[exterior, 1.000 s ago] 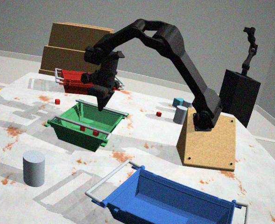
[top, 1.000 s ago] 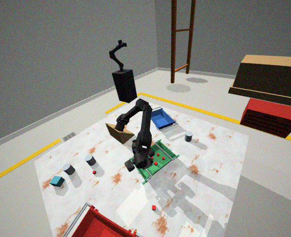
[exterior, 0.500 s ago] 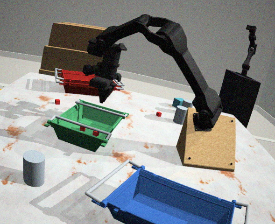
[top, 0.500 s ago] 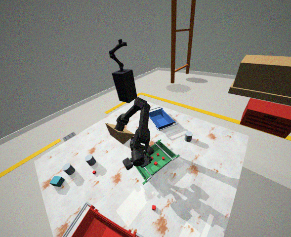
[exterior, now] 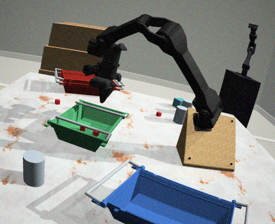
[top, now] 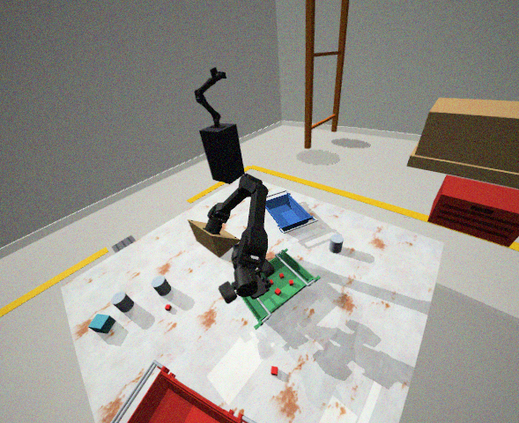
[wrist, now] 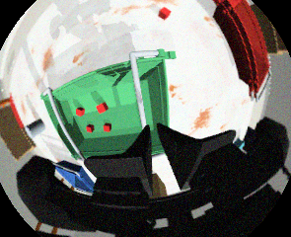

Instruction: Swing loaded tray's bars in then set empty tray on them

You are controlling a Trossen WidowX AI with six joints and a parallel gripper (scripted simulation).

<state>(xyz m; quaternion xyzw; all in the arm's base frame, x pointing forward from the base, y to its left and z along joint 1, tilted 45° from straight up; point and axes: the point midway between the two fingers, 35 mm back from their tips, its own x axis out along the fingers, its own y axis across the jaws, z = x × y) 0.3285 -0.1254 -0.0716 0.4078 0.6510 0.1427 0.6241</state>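
Now: gripper tip 140 mm past the blue tray, 520 mm to the right of it and 40 mm above it. Round my gripper tip: teal block: 440 mm behind, 390 mm to the right, 60 mm below.
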